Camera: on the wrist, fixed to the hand. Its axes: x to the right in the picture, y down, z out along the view.
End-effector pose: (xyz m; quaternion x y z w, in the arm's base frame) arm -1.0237 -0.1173 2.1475 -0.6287 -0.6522 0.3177 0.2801
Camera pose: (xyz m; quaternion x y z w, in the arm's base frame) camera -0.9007 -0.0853 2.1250 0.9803 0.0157 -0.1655 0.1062
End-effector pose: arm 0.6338 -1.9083 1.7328 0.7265 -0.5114 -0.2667 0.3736
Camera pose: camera 0.6529 -1.9300 1.8586 0.0555 -0.7341 0.0671 0.6734
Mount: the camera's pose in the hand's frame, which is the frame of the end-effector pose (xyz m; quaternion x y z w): 0.0262 0.0965 -0.0816 -0.2384 0.1337 0.7096 0.6494
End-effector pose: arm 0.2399 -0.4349 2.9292 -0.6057 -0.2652 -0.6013 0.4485
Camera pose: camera 0.2865 -0.5551 2.9226 -0.6081 0.4609 -0.2164 0.6090
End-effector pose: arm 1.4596 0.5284 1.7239 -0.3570 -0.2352 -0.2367 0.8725
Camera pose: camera 1.5557 0.5232 1.6379 -0.5751 0.2737 0.3616 0.6809
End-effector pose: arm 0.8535 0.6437 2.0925 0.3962 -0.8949 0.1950 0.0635
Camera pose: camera 0.7616 0.7172 2.1454 -0.4190 -0.9004 0.0113 0.1170
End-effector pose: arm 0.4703 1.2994 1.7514 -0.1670 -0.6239 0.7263 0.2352
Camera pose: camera 0.4793 1.3707 1.6442 0.7044 0.4284 -0.4675 0.3191
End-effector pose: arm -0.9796 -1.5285 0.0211 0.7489 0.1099 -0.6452 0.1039
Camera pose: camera -0.8700 -1.5955 0.0084 0.6258 -0.2923 -0.2189 0.6892
